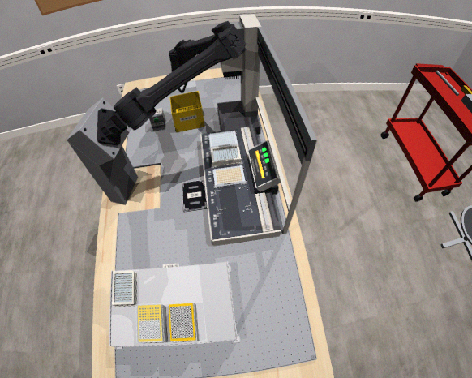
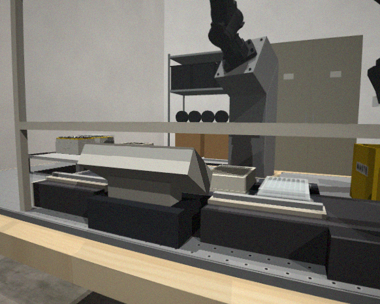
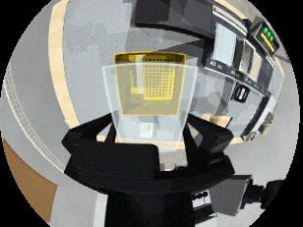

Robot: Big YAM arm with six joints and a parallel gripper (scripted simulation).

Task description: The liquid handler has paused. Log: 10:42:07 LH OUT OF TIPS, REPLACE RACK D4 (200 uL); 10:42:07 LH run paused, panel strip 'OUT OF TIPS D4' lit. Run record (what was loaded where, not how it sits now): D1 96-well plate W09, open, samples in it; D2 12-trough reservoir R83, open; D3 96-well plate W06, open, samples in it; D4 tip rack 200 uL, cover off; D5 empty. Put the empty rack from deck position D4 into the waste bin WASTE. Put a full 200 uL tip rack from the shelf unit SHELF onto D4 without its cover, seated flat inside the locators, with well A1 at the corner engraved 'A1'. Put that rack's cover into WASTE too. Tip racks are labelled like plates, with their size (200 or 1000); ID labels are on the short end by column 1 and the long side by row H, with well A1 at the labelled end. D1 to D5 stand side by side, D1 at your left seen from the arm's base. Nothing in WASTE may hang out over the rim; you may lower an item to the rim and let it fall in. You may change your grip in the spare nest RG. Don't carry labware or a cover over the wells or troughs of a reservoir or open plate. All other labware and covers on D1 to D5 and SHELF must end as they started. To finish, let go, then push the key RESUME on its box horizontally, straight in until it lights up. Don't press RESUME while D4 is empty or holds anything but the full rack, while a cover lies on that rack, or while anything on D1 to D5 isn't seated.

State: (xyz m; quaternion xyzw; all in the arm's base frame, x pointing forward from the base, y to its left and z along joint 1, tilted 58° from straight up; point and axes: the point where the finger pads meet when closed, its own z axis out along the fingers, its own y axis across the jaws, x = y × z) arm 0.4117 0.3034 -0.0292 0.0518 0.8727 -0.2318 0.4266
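Now: the yellow waste bin 19 cm below my hand. The rest, counted from my hand: clear cover 1 cm above; then clear plate 28 cm to the right, 18 cm below, 4 cm ahead; then resume box 17 cm below, 15 cm behind, 6 cm to the left.
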